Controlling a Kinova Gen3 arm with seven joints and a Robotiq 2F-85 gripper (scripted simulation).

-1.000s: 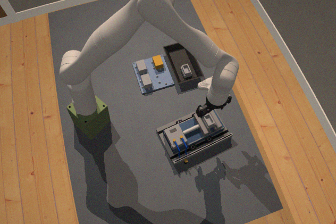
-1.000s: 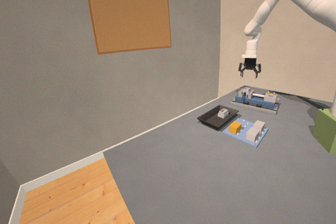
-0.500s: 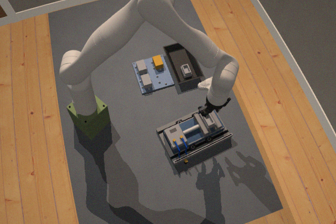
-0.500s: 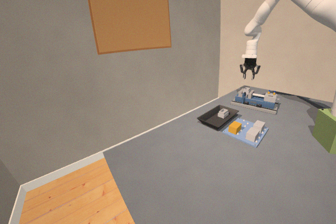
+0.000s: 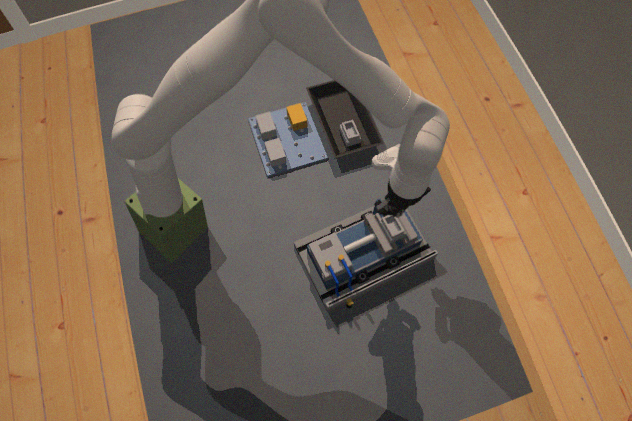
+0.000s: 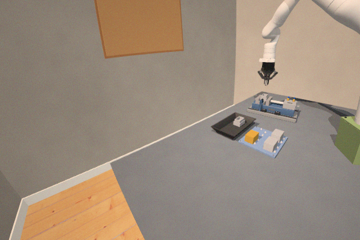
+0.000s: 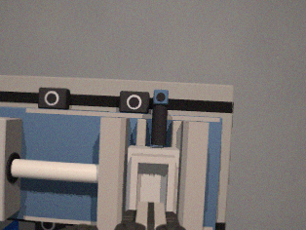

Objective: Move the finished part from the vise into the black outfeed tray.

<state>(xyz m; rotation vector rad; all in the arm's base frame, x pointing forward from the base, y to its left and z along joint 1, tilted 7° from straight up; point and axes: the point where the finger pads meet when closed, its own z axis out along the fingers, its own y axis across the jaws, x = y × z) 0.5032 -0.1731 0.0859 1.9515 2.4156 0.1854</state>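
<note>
Right now my hand is 12 cm above the cylinder rod, 8 cm past it and 2 cm to the left of it. Also, from my hand: vise: 16 cm below, 6 cm behind, 1 cm to the right; then light blue fixture plate: 35 cm to the left, 20 cm below, 18 cm behind; then tray floor: 36 cm to the left, 19 cm below, 2 cm behind.
</note>
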